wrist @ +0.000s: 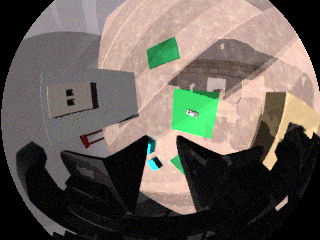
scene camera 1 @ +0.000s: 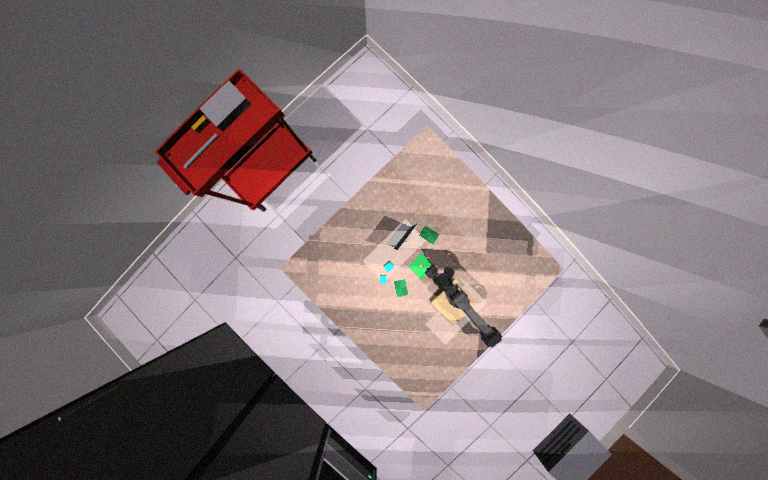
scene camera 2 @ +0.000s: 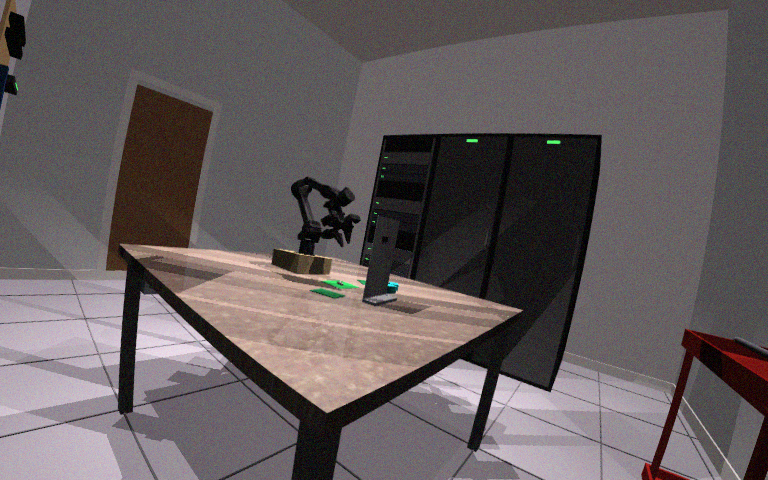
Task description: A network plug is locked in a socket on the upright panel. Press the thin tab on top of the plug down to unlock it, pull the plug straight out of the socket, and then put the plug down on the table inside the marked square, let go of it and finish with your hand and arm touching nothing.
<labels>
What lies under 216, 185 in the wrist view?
My gripper.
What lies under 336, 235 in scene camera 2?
My gripper.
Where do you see a grey upright panel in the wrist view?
75, 101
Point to a green square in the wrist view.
At 205, 103
</labels>
